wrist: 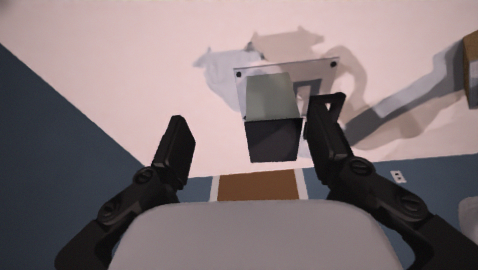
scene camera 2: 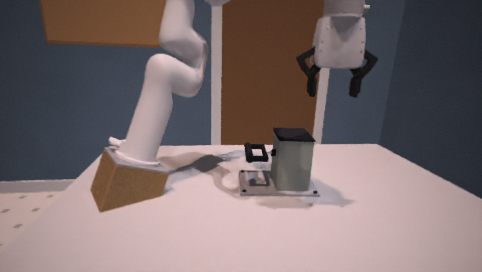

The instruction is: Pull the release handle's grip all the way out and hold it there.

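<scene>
The release handle is a black rectangular loop on the left side of a grey-green box [scene camera 2: 292,166] [wrist: 271,95] with a black top. Its grip [scene camera 2: 248,153] [wrist: 339,105] is the outer bar of the loop, a short way out from the box. The box stands upright on a thin base plate [scene camera 2: 256,190] [wrist: 320,70]. My gripper [scene camera 2: 333,95] [wrist: 247,124] is open and empty, pointing down, high above the table and to the right of the box in the scene view. In the wrist view its right finger covers part of the handle.
The arm's base stands on a brown wedge block [scene camera 2: 130,186] [wrist: 471,70] at the left of the white table [scene camera 2: 200,235] [wrist: 100,50]. Blue walls and a brown door [scene camera 2: 270,70] [wrist: 257,186] are behind. Arm shadows fall around the plate.
</scene>
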